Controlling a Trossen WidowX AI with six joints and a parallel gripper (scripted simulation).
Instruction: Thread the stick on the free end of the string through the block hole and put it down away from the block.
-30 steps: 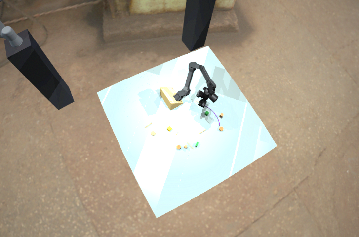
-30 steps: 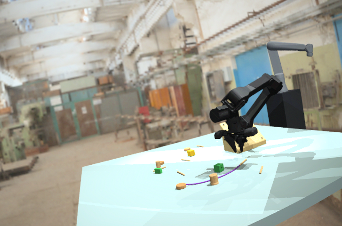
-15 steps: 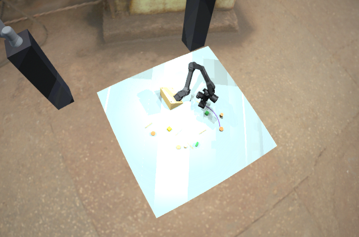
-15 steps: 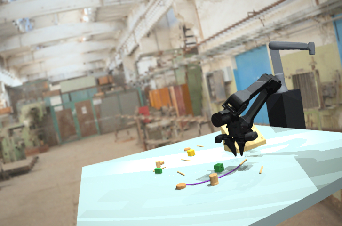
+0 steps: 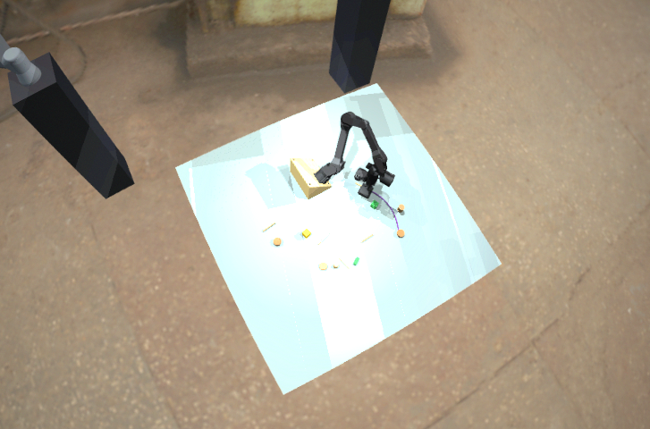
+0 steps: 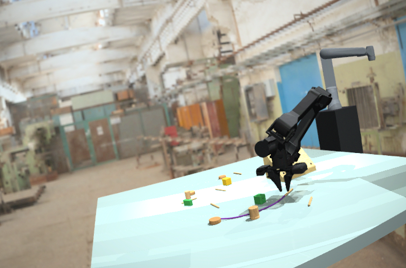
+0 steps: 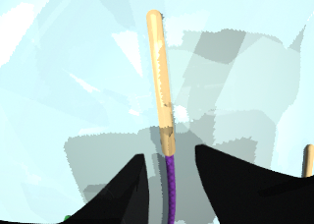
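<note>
The thin wooden stick is 20 mm behind my gripper tip, 10 mm to the right of it and 10 mm below it. Also, from my gripper tip: green cube: 100 mm ahead, 20 mm to the right; round wooden button: 290 mm ahead, 20 mm to the left, 10 mm below; yellow cube: 60 mm ahead, 400 mm to the right.
</note>
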